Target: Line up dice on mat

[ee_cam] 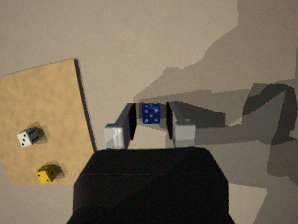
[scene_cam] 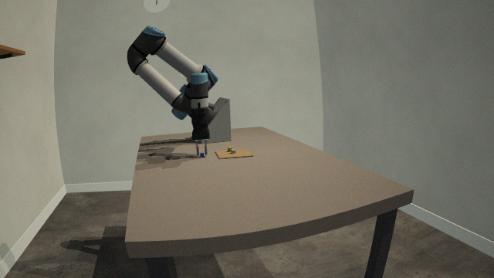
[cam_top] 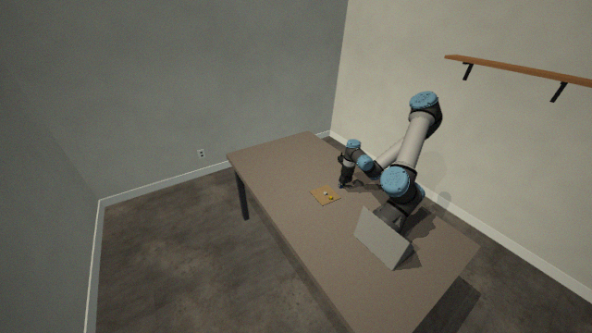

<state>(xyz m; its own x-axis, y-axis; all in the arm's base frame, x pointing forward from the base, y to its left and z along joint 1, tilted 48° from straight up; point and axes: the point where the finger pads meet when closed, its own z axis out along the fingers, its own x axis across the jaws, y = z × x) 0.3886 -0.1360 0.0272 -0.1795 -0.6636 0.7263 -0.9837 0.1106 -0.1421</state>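
The blue die lies 2 cm below my hand. Also, from my hand: yellow die: 4 cm behind, 13 cm to the left, 1 cm below; then tan mat: 14 cm to the left, 2 cm below; then white die: 14 cm to the left, 1 cm below.
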